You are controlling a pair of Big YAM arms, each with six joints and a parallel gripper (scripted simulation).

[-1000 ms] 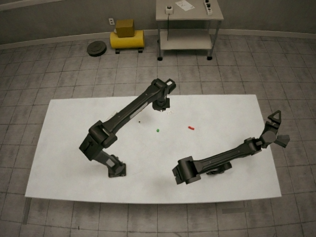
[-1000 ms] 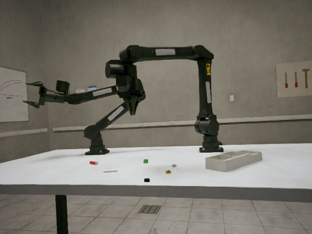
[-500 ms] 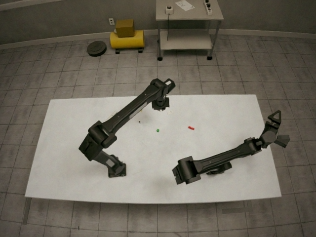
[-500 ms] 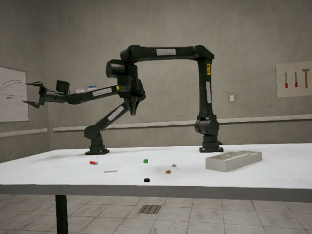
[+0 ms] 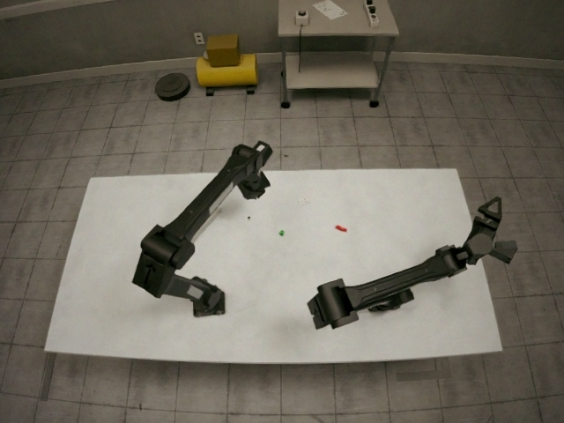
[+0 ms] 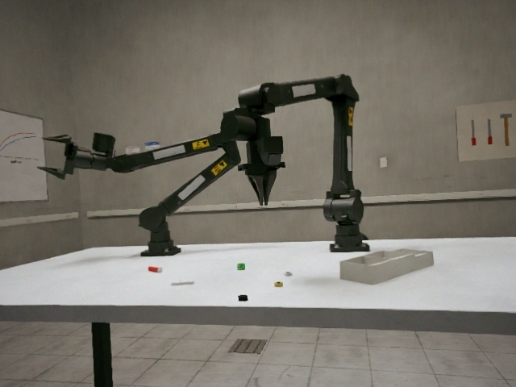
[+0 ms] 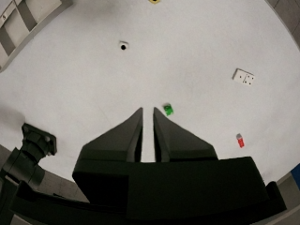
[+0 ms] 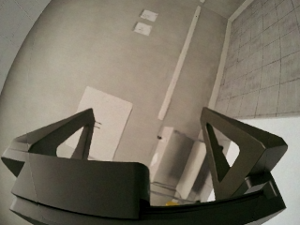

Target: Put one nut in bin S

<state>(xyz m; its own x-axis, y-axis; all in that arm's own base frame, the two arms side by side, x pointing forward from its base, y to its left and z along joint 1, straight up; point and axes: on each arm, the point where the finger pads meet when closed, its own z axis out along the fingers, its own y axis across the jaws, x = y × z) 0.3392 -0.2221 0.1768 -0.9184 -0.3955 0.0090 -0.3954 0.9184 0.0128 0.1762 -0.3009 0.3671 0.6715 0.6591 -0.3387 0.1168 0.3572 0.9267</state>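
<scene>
The bin lies 28 cm to the left of my left hand, 16 cm below it and 4 cm behind it. Round my left hand: grey nut: 17 cm below, 5 cm to the left; yellow nut: 17 cm below, 9 cm ahead, 4 cm to the left; green cube: 17 cm below, 9 cm to the right, 8 cm behind.
</scene>
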